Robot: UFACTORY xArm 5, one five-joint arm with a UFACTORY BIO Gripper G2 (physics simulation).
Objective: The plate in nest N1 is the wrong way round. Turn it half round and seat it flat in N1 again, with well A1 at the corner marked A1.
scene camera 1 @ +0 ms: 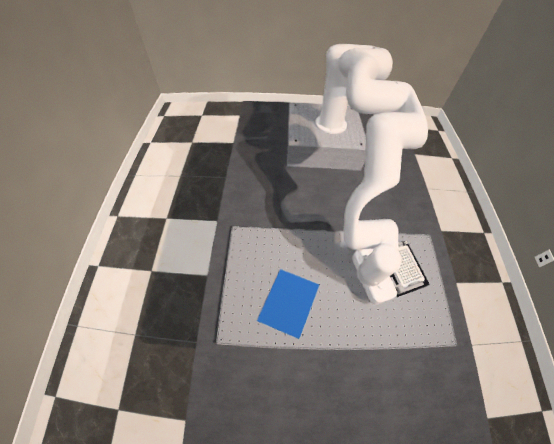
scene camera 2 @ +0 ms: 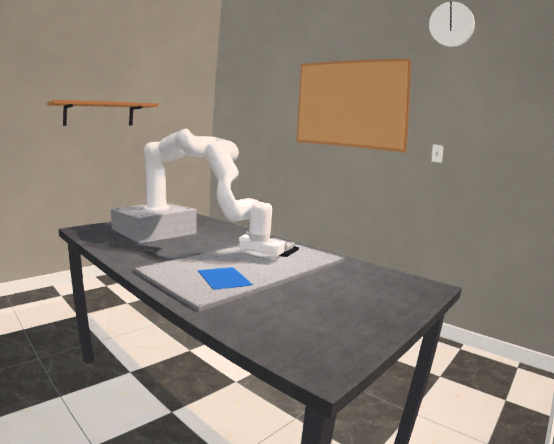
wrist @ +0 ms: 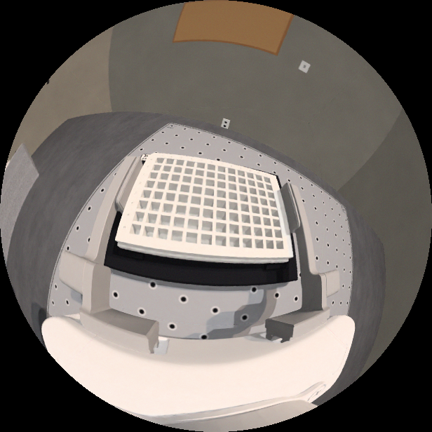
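Observation:
The white well plate [wrist: 207, 202] [scene camera 1: 411, 267] is between the two fingers of my gripper [wrist: 209, 197], which is shut on its short sides. The black nest N1 [wrist: 200, 274] [scene camera 1: 414, 290] [scene camera 2: 290, 251] lies under the plate. Its near rim shows as a wide dark band in the wrist view. The plate looks roughly level and lined up with the nest; whether it touches the nest floor or hangs a little above, I cannot tell. A small label [wrist: 145, 157] is partly hidden at the nest's far left corner. Well A1 and the A1 corner mark cannot be read.
A flat blue rectangle [scene camera 1: 288, 304] [scene camera 2: 225, 278] lies on the grey perforated board [scene camera 1: 350, 332] [scene camera 2: 175, 286] [wrist: 325, 250], to the left of the nest in the first scene view. The arm's grey base block [scene camera 1: 325, 157] [scene camera 2: 160, 227] stands at the back of the table.

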